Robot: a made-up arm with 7 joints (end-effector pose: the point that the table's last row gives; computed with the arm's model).
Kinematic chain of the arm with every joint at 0, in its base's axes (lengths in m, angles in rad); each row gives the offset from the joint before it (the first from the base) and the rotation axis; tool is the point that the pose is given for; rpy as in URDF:
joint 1: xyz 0 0 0.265 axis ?
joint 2: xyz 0 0 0 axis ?
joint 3: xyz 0 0 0.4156 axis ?
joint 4: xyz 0.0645 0 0 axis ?
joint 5: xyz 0.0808 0 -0.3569 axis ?
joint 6: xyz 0 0 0 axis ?
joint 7: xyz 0.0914 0 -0.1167 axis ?
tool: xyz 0 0 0 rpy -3.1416 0 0
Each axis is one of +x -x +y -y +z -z.
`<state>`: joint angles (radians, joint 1 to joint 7).
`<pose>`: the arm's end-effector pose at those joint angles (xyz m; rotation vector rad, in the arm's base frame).
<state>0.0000 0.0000 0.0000 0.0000 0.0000 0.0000 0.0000</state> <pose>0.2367 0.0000 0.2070 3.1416 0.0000 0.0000</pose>
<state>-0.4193 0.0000 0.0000 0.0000 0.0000 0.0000 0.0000</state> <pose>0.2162 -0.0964 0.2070 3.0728 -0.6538 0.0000</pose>
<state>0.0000 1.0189 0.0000 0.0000 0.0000 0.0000 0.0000</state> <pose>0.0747 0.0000 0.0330 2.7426 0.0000 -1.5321</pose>
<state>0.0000 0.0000 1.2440 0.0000 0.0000 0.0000 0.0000</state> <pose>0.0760 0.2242 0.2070 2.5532 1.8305 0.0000</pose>
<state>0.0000 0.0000 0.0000 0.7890 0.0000 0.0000 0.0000</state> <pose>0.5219 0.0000 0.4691 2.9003 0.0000 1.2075</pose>
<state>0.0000 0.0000 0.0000 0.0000 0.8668 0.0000 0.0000</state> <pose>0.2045 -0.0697 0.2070 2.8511 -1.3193 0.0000</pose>
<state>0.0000 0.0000 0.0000 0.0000 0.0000 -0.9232 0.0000</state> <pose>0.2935 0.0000 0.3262 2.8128 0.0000 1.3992</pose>
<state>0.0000 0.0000 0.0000 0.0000 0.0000 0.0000 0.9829</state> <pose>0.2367 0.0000 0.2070 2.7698 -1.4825 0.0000</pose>
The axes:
joint 1: +z
joint 2: +y
joint 3: +z
joint 4: -y
joint 5: -z
joint 6: +y
joint 7: -z

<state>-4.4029 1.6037 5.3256 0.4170 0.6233 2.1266 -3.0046</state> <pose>0.0769 0.0803 0.0892 -1.0642 -1.2494 1.2766</pose>
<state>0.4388 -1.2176 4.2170 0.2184 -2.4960 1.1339 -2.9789</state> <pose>0.0764 -0.2361 0.0858 -0.4270 2.9545 -0.6939</pose>
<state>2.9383 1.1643 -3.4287 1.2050 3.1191 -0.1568 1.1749</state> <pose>-0.0525 -0.1310 0.7785 0.8429 0.5499 0.8870</pose>
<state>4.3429 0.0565 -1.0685 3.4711 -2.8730 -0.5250 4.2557</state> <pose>0.0077 -0.0768 1.0847 0.0346 -0.3011 1.4799</pose>
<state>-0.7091 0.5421 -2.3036 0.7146 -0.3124 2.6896 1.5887</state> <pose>-0.1404 -0.0599 0.4984 1.5839 0.9122 1.8681</pose>
